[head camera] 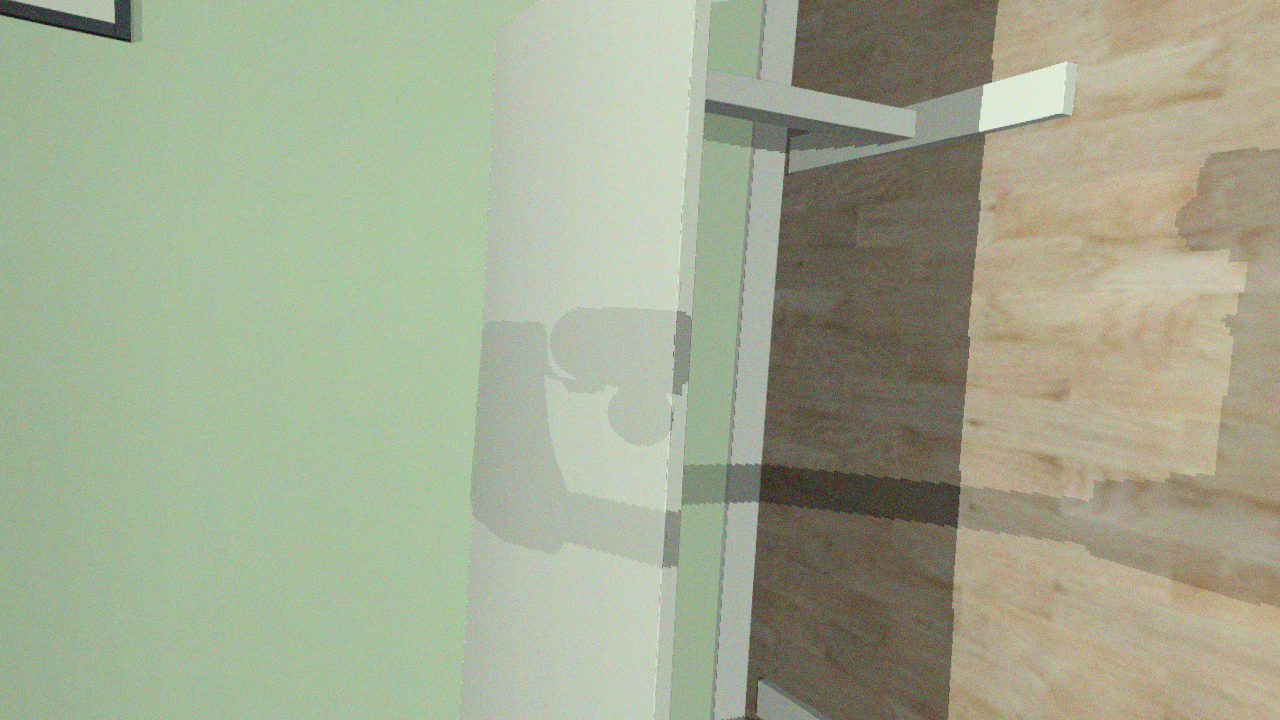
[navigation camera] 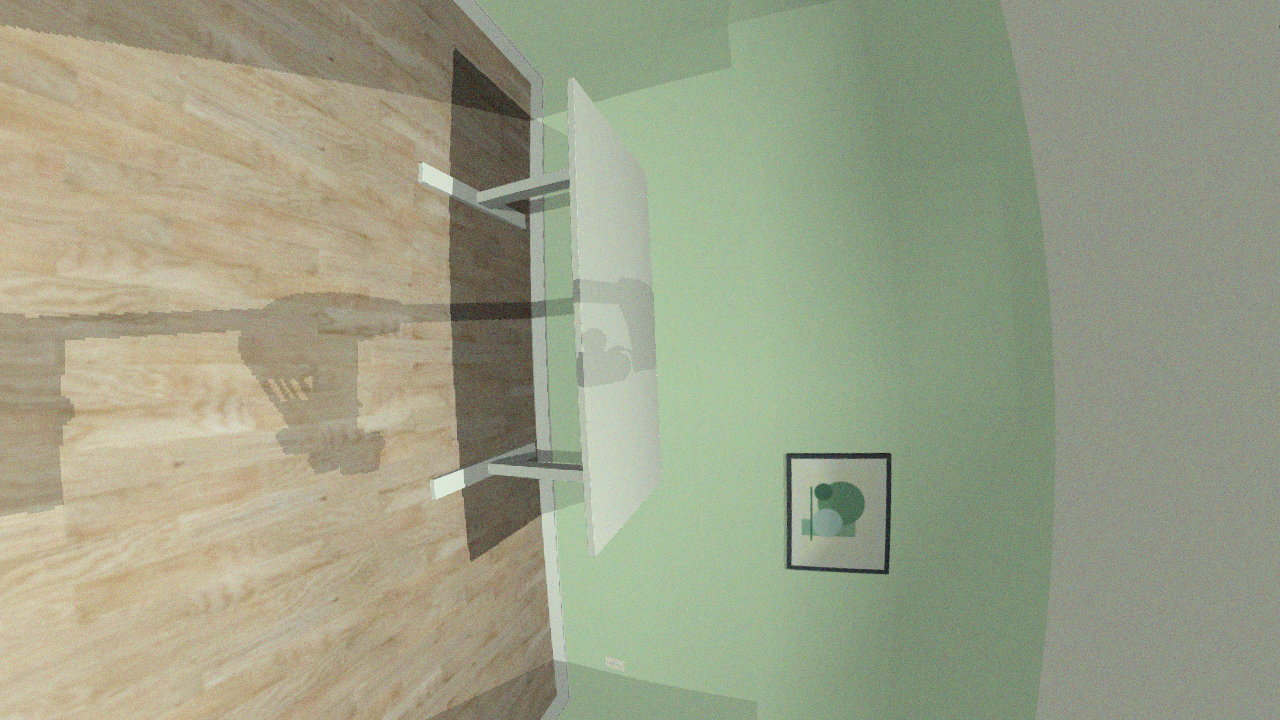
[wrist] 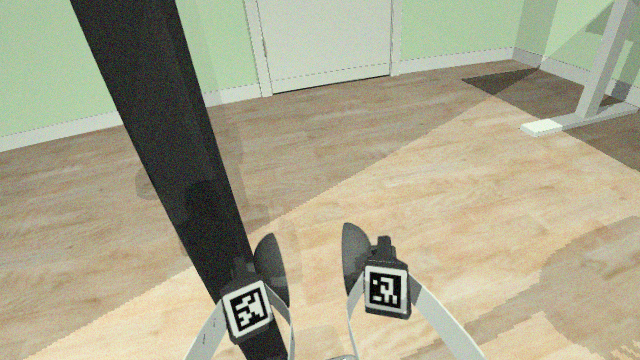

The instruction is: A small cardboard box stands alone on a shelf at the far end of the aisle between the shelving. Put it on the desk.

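Places are measured from the robot's base along level axes (x ahead, y left, z up), in centimetres.
Pixels of known places: gripper, fingertip midpoint: (wrist: pixel 312 252).
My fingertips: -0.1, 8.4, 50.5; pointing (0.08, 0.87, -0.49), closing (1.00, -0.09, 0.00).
Behind a point stands the place of what it marks, as x, y, z.
The desk (head camera: pixel 590 214) {134.2, -8.8, 72.0} (navigation camera: pixel 617 232) {134.9, 61.9, 72.0} is white with pale legs and stands along the green wall. The head and navigation views show it turned sideways, with the robot's shadow across its top and no object on it. In the wrist view one desk leg (wrist: pixel 602 70) {134.7, 88.7, 24.6} shows at the upper right. My gripper (wrist: pixel 312 252) {-0.2, 8.4, 50.5} is open and empty, its two dark cups apart above the wooden floor, away from the desk. The small cardboard box and the shelving do not show in the current views.
A framed picture (head camera: pixel 67 10) {185.2, -32.2, 138.8} (navigation camera: pixel 827 521) {186.4, -60.6, 148.7} hangs on the wall by the desk. The desk's feet (head camera: pixel 1024 96) (navigation camera: pixel 447 483) (wrist: pixel 541 127) reach out over the floor. A white door (wrist: pixel 325 35) {37.5, 180.6, 30.1} is across the room. A black post (wrist: pixel 160 125) runs close beside the gripper's left finger.
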